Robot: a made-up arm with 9 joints. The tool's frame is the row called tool.
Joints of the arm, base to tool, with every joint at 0 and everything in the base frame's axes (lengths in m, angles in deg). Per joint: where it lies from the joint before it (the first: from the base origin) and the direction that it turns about. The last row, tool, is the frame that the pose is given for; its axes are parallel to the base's.
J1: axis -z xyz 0 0 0.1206
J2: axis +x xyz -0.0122 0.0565 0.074
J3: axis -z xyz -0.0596 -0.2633 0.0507
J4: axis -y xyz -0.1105 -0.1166 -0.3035
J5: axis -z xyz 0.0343 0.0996 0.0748
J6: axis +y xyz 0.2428 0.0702 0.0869
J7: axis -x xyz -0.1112 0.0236 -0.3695
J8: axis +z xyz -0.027 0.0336 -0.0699
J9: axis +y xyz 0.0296 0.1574 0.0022
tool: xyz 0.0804 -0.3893 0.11
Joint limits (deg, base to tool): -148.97..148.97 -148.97..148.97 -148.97..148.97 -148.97..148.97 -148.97..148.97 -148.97..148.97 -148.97..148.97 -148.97..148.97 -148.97..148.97
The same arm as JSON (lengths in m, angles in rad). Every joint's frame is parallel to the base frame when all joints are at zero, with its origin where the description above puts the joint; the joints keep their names.
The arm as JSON. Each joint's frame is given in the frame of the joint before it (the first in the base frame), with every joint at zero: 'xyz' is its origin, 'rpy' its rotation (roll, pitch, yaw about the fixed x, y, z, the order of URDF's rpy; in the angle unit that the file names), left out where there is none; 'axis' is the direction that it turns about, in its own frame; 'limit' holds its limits. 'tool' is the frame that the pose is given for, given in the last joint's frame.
{"units": {"length": "m", "angle": "rad"}, "joints": [{"name": "J1", "type": "revolute", "origin": {"xyz": [0.0, 0.0, 0.1206]}, "axis": [0.0, 0.0, -1.0], "limit": {"lower": -2.6, "upper": 2.6}}, {"name": "J2", "type": "revolute", "origin": {"xyz": [-0.0122, 0.0565, 0.074]}, "axis": [1.0, 0.0, 0.0], "limit": {"lower": -2.6, "upper": 2.6}}, {"name": "J3", "type": "revolute", "origin": {"xyz": [-0.0596, -0.2633, 0.0507]}, "axis": [0.0, 0.0, -1.0], "limit": {"lower": -2.6, "upper": 2.6}}, {"name": "J4", "type": "revolute", "origin": {"xyz": [-0.1105, -0.1166, -0.3035]}, "axis": [0.0, -1.0, 0.0], "limit": {"lower": -2.6, "upper": 2.6}}, {"name": "J5", "type": "revolute", "origin": {"xyz": [0.0343, 0.0996, 0.0748]}, "axis": [0.0, 0.0, -1.0], "limit": {"lower": -2.6, "upper": 2.6}}, {"name": "J6", "type": "revolute", "origin": {"xyz": [0.2428, 0.0702, 0.0869]}, "axis": [0.0, 1.0, 0.0], "limit": {"lower": -2.6, "upper": 2.6}}, {"name": "J7", "type": "revolute", "origin": {"xyz": [-0.1112, 0.0236, -0.3695]}, "axis": [-1.0, 0.0, 0.0], "limit": {"lower": -2.6, "upper": 2.6}}, {"name": "J8", "type": "revolute", "origin": {"xyz": [-0.027, 0.0336, -0.0699]}, "axis": [0.0, 0.0, 1.0], "limit": {"lower": -2.6, "upper": 2.6}}, {"name": "J9", "type": "revolute", "origin": {"xyz": [0.0296, 0.1574, 0.0022]}, "axis": [0.0, 1.0, 0.0], "limit": {"lower": -2.6, "upper": 2.6}}], "tool": {"origin": {"xyz": [0.0804, -0.3893, 0.11]}}}
